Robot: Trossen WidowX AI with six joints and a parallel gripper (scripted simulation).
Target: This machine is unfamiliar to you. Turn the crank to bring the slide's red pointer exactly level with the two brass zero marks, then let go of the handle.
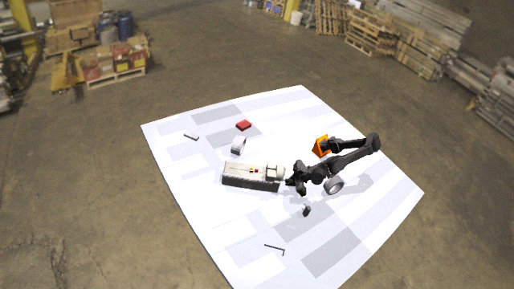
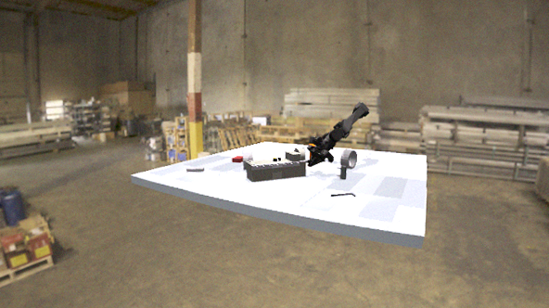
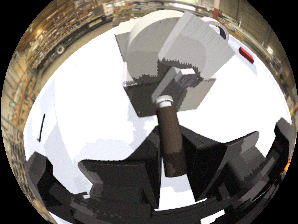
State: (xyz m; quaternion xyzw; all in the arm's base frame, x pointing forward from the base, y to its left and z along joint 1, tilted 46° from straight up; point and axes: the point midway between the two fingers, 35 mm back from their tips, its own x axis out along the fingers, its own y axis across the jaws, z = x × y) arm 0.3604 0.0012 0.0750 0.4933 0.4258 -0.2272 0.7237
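My gripper tip is 10 mm past the dark crank handle, 10 mm to the right of it and 30 mm below it. Also, from my gripper tip: hex key (270 mm ahead, 220 mm to the left, 30 mm below); then red pointer (90 mm ahead, 110 mm to the right, 50 mm above); then small clip (30 mm ahead, 160 mm to the left, 10 mm below).
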